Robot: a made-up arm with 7 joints.
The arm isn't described. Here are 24 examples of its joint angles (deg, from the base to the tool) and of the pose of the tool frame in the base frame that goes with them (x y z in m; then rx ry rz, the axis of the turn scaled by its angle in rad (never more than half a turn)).
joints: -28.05 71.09 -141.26 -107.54 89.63 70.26 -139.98
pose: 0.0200 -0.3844 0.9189 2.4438 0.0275 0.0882
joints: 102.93 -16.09 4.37 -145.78 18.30 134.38 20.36
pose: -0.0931 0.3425 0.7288 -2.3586 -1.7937 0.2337
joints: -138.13 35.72 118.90 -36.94 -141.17 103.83 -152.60
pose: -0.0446 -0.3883 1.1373 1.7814 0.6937 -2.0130
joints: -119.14 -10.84 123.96 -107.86 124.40 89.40 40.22
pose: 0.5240 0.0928 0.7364 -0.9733 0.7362 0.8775
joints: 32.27 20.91 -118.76 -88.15 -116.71 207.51 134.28
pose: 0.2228 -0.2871 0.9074 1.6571 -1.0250 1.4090
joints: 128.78 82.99 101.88 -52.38 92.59 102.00 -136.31
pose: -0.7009 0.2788 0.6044 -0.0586 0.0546 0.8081
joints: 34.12 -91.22 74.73 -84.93 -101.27 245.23 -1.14
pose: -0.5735 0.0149 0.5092 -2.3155 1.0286 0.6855
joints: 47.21 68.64 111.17 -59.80 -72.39 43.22 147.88
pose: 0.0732 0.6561 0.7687 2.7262 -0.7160 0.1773
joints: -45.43 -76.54 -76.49 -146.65 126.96 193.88 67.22
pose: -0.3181 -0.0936 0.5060 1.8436 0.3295 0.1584
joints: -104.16 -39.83 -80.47 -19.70 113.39 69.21 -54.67
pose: -0.0491 0.4754 1.0845 1.2748 -0.0362 0.8265
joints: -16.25 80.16 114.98 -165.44 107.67 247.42 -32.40
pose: 0.2219 0.1623 0.5613 -2.8233 -0.1228 0.2967
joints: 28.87 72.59 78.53 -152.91 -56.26 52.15 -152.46
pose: -0.0507 0.3153 0.3883 2.3085 -0.4244 1.4805
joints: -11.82 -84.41 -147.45 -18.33 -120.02 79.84 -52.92
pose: -0.7796 0.0820 0.3905 -0.7628 1.6099 1.3815
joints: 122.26 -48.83 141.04 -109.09 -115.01 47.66 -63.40
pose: -0.0264 -0.5996 0.4338 -0.3488 -0.0115 2.7399
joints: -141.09 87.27 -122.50 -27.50 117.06 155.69 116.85
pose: -0.6409 -0.3004 0.6795 -1.5586 -1.2790 1.6042
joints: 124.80 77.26 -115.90 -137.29 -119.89 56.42 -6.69
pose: 0.2325 0.3118 0.7172 -0.1024 -0.7117 -0.3912
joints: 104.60 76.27 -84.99 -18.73 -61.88 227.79 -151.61
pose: -0.0612 0.6444 0.5598 -1.8729 -0.7890 0.0614
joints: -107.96 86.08 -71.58 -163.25 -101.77 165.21 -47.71
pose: -0.2401 -0.0321 0.3162 -1.5012 0.1198 0.2713
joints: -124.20 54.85 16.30 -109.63 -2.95 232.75 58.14
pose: -0.2178 -0.5128 0.4055 0.0283 -2.3095 1.5529
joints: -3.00 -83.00 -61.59 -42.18 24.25 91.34 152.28
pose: -0.7034 -0.2469 0.7002 0.5027 0.7607 -0.0325
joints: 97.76 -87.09 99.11 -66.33 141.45 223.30 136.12
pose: -0.2632 -0.5440 0.4707 1.7693 -0.3426 -2.3693
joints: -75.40 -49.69 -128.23 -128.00 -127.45 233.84 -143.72
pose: -0.3485 0.2368 0.5067 1.6030 1.1075 -1.2867
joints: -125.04 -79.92 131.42 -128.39 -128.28 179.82 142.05
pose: 0.3365 0.0808 0.2178 2.2051 0.3815 0.0721
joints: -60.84 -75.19 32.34 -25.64 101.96 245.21 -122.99
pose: -0.2200 0.5152 0.7691 -0.5950 -0.5053 2.3428
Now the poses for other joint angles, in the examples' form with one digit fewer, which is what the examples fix.
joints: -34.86 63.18 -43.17 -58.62 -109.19 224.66 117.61
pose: 0.405 -0.484 0.484 2.693 -0.660 0.853
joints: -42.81 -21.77 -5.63 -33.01 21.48 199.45 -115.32
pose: -0.116 0.049 1.158 -0.048 -0.196 0.649
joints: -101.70 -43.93 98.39 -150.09 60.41 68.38 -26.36
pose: 0.355 0.044 0.472 -2.148 0.610 1.144
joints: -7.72 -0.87 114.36 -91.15 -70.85 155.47 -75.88
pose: -0.202 0.413 0.927 -0.872 1.757 1.403
